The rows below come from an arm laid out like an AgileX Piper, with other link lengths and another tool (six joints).
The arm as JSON. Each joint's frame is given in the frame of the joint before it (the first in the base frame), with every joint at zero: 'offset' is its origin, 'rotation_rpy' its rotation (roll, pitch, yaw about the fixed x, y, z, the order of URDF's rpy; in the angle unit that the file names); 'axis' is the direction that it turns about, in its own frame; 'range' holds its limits. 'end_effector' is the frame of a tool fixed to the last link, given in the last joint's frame.
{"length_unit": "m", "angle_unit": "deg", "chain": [
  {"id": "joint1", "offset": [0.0, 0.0, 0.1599], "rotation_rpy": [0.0, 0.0, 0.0], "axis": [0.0, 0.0, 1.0], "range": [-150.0, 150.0]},
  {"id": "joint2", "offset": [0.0, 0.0, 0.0], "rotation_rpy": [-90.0, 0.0, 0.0], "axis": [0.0, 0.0, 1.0], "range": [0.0, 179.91]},
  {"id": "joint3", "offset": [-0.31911, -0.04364, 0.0], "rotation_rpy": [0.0, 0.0, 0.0], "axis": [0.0, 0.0, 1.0], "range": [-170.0, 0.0]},
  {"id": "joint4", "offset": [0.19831, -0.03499, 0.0], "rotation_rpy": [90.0, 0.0, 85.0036], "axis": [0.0, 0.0, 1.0], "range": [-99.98, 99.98]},
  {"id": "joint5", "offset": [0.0, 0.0, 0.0], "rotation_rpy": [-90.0, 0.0, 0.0], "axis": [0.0, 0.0, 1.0], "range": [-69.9, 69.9]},
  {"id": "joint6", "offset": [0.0, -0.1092, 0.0], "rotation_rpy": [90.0, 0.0, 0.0], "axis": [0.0, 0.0, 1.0], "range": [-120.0, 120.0]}
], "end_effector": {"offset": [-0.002, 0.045, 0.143], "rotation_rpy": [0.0, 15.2, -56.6]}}
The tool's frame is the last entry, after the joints.
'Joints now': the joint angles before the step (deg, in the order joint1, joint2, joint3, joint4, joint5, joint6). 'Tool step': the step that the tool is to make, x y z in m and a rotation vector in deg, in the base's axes. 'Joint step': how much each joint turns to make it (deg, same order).
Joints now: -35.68, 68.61, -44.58, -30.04, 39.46, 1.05
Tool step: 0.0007, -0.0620, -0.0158, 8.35, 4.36, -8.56
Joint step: -14.21, 14.96, -13.52, 11.12, 4.15, -13.38
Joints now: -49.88, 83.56, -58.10, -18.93, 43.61, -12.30
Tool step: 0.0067, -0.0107, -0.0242, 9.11, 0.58, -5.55
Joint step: -3.79, 8.43, -6.13, 7.05, 4.96, -2.27
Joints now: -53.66, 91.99, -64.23, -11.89, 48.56, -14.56
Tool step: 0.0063, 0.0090, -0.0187, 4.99, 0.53, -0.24
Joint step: -0.07, 3.45, -0.25, 3.31, 0.96, -1.42
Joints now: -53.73, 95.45, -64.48, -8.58, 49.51, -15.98
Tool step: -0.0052, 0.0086, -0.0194, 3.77, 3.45, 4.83
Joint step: 0.00, 3.34, 0.03, 0.81, 1.12, -5.51
